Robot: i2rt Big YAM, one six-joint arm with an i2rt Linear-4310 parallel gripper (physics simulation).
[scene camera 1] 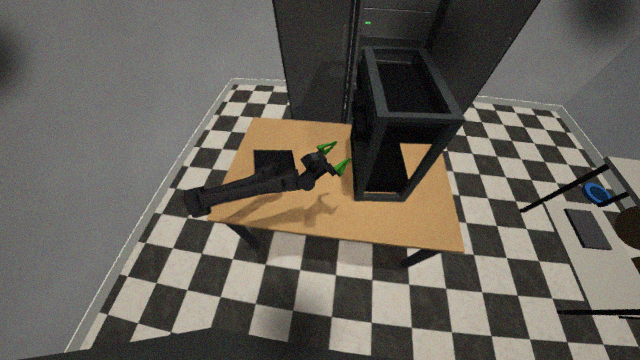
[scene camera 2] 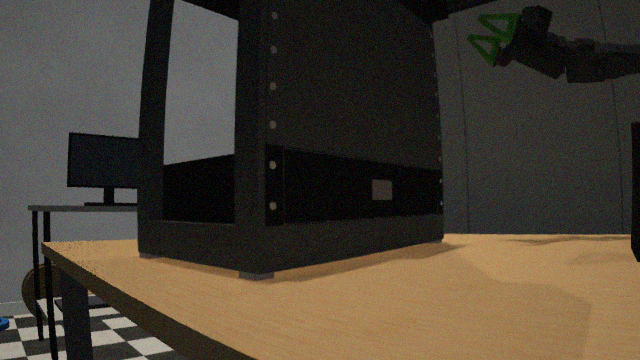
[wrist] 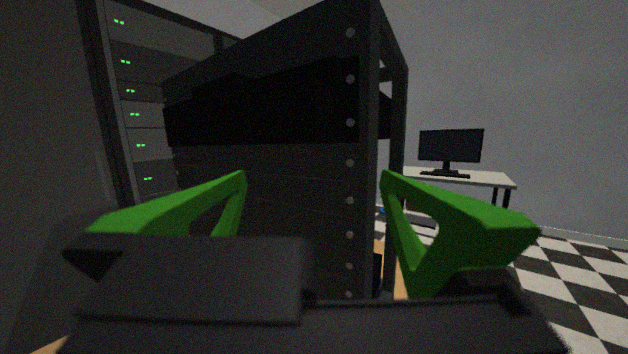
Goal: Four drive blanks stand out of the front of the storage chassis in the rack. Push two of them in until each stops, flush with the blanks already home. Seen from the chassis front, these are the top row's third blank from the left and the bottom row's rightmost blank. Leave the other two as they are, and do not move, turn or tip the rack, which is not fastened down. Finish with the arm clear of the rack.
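Seen in the pictures: gripper, fingertip midpoint: (scene camera 1: 343,149) (scene camera 2: 472,27) (wrist: 313,177); arm's base, link origin: (scene camera 1: 271,171).
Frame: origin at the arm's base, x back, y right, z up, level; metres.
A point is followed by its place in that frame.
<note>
The black open-frame rack (scene camera 1: 421,119) @(x -0.639, y 0.103, z 0.524 m) (scene camera 2: 251,150) @(x -0.472, y -0.391, z 0.058 m) (wrist: 369,175) @(x -0.501, y 0.112, z 0.339 m) stands upright on the table. The storage chassis (wrist: 280,115) @(x -0.438, y 0.040, z 0.407 m) is a very dark band high in the rack in the wrist view. Its upper outline is stepped at the left, but the separate blanks cannot be told apart in the dark. My gripper (scene camera 1: 343,151) @(x -0.398, y 0.109, z 0.356 m) (scene camera 2: 475,27) @(x -0.398, y 0.109, z 0.356 m) (wrist: 313,177) @(x -0.398, y 0.109, z 0.356 m) is open and empty, with green fingers. It is raised above the table at the rack's front side. In the wrist view the fingertips appear below the chassis band, near its right end. Scene camera 2 shows a gap between fingers and rack.
The wooden table (scene camera 1: 390,222) @(x -0.695, y 0.223, z -0.082 m) (scene camera 2: 400,310) @(x -0.281, y -0.404, z -0.082 m) carries the rack and a black plate (scene camera 1: 265,157) @(x 0.037, y -0.055, z 0.059 m) near the arm. A tall server cabinet (scene camera 1: 320,60) (wrist: 145,115) stands behind the table. A desk with a monitor (scene camera 2: 102,160) (wrist: 451,146) stands farther off.
</note>
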